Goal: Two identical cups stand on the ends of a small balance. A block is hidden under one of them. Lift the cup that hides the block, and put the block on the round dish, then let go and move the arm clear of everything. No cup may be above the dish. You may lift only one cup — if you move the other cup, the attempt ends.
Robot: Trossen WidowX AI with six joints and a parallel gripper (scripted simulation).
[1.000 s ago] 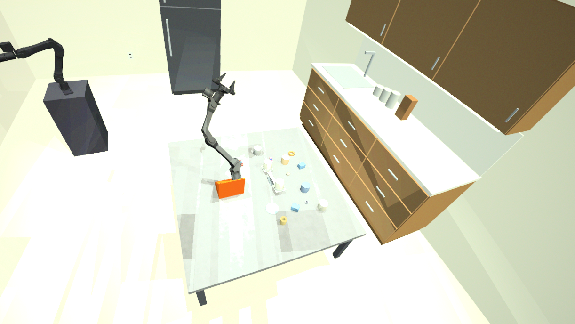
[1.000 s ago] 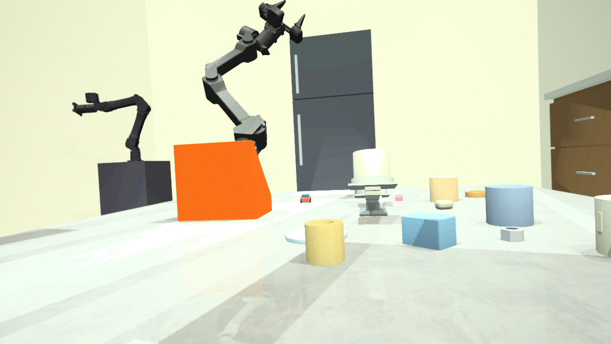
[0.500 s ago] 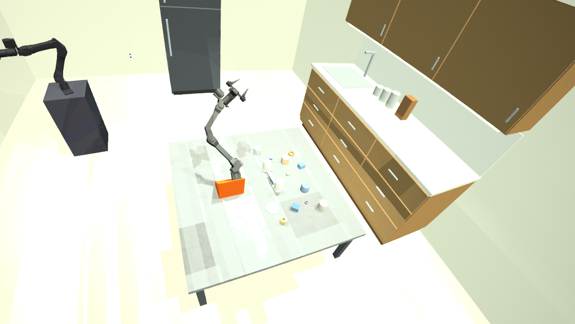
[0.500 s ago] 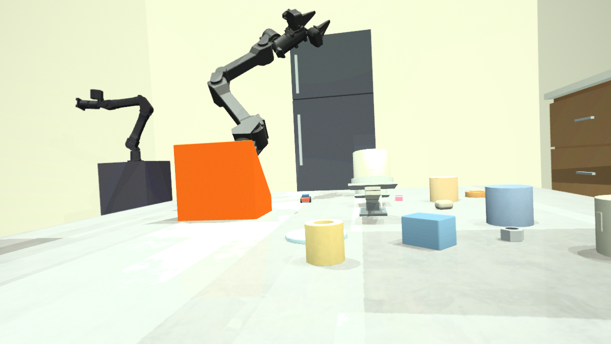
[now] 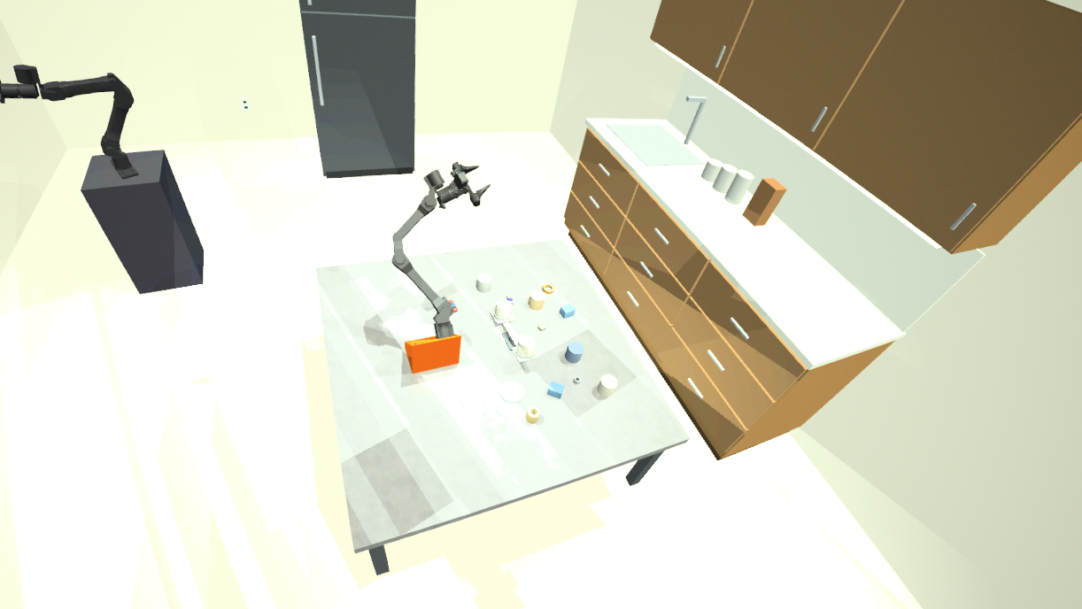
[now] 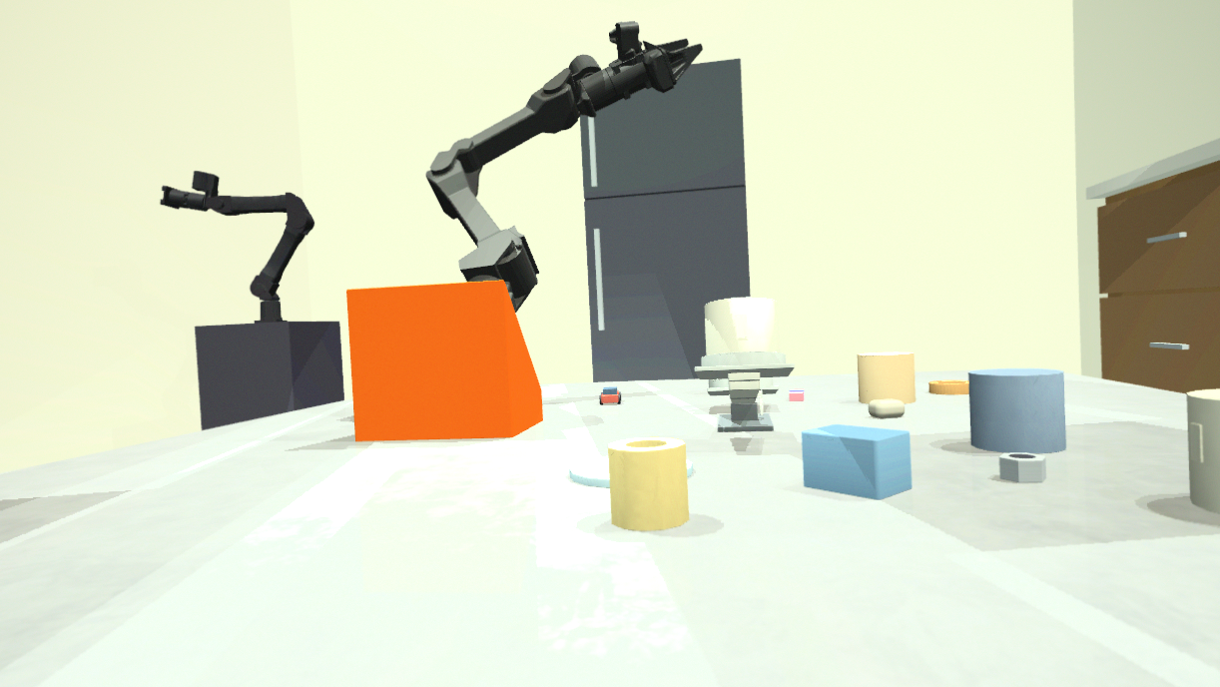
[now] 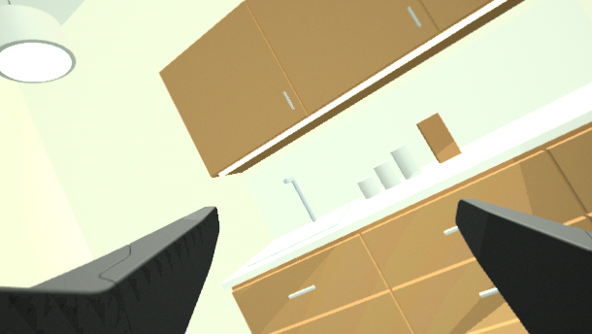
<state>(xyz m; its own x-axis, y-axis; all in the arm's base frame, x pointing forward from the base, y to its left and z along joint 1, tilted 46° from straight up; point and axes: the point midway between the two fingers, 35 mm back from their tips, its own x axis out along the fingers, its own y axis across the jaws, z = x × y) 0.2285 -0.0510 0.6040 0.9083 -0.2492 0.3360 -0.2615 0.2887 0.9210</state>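
My gripper tip is 4 cm short of the pale block, 27 cm to the left of it and 55 cm above it. The rest, counted from my gripper tip: tan cylinder: 23 cm ahead, 22 cm to the right, 55 cm below; then pink-blue block: 12 cm ahead, 18 cm to the right, 58 cm below; then balance: 4 cm ahead, 41 cm to the right, 55 cm below.
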